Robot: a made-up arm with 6 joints.
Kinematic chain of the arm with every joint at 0, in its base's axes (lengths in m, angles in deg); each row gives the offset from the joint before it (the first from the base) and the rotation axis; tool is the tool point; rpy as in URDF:
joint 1: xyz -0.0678 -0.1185 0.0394 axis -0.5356 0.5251 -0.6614
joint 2: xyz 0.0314 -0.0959 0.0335 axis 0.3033 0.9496 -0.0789
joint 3: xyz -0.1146 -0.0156 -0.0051 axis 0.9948 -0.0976 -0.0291
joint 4: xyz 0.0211 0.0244 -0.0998 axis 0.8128 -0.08 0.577
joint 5: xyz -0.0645 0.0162 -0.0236 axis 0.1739 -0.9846 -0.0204
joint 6: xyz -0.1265 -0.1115 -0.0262 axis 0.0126 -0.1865 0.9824
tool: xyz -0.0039 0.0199 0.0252 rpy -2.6 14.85 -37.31
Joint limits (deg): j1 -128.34..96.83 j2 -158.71..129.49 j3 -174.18..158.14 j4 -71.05..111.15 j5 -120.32..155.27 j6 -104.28..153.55
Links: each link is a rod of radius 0.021 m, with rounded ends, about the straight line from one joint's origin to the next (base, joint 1, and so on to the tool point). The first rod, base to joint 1, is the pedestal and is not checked.
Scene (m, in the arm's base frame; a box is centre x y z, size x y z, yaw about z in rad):
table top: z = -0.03
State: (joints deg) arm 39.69 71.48 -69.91 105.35 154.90 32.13
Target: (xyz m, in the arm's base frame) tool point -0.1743 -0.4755 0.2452
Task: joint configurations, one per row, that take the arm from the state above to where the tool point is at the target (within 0.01 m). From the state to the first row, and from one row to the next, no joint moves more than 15 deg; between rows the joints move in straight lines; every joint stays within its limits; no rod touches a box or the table.
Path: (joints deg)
1: 34.52 75.62 -81.94 101.37 143.79 32.50
2: 29.36 79.76 -93.97 97.40 132.69 32.88
3: 24.19 83.90 -106.00 93.42 121.58 33.25
4: 19.03 88.04 -118.04 89.44 110.47 33.62
5: 13.86 92.18 -130.07 85.47 99.37 33.99

